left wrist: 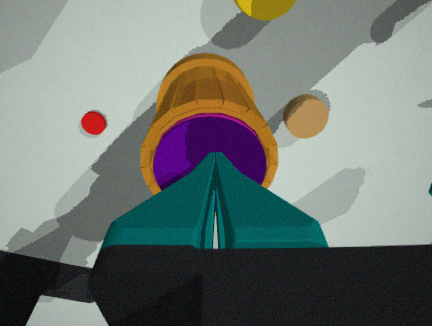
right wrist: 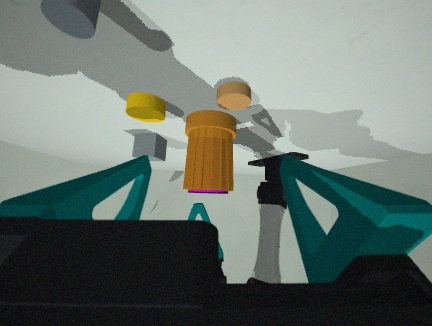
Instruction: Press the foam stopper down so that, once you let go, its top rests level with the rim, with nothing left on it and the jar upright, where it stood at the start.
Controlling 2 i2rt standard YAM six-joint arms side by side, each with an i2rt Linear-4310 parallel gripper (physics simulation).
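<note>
The orange ribbed jar [left wrist: 205, 87] [right wrist: 209, 160] stands upright on its wider base; the right wrist view shows it upside down. The foam stopper [left wrist: 172, 145] [right wrist: 207, 192] sits in its mouth, with a purple top and a thin magenta band standing slightly above the rim. My left gripper [left wrist: 215, 163] [right wrist: 198, 203] is shut and empty, its tips over the stopper with a small gap between them in the right wrist view. My right gripper [right wrist: 215, 162] is open and empty, held away from the jar, which shows beyond its fingers.
A tan disc [left wrist: 306, 116] [right wrist: 233, 96] and a yellow disc [left wrist: 265, 6] [right wrist: 145, 107] lie near the jar. A red disc [left wrist: 93, 123] lies across from the tan one. A grey block [right wrist: 149, 146] and a blue-grey cylinder [right wrist: 72, 17] stand farther off. A grey arm link [right wrist: 268, 240] shows behind.
</note>
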